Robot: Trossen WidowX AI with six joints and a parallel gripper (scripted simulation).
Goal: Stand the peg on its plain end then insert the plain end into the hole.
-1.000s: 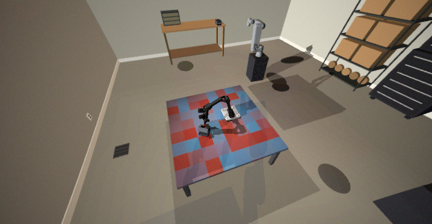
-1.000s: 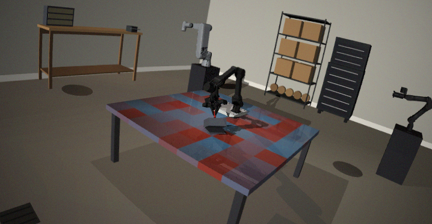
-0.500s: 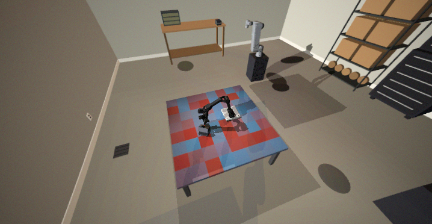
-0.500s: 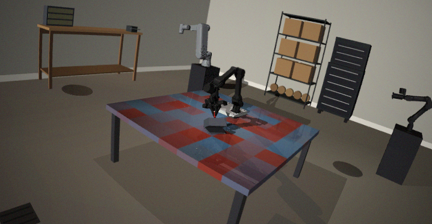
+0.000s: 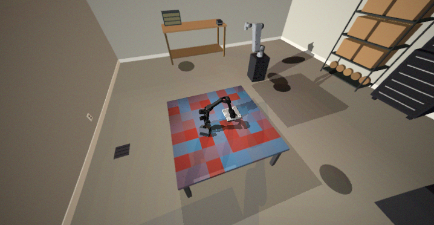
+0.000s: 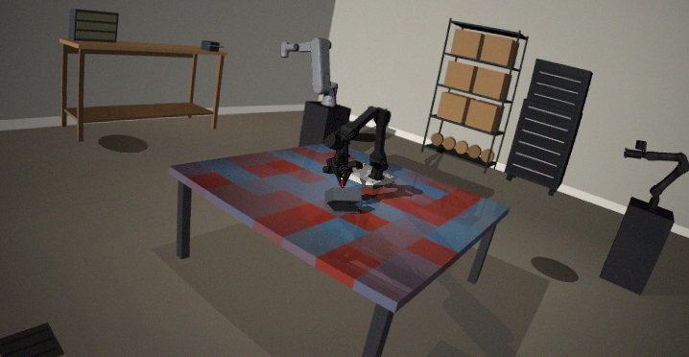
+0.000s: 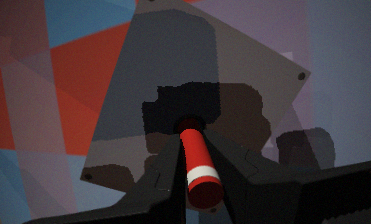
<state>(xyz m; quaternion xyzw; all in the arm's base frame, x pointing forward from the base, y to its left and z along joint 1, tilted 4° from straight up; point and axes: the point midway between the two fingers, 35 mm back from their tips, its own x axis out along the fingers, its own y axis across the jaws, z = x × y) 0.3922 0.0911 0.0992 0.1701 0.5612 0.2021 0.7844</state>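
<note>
Now: the red peg 1 cm behind my gripper tip, 1 cm to the right of it and 1 cm above it. Also, from my gripper tip: grey sloped panel (1 cm ahead, 2 cm to the left, 4 cm below).
</note>
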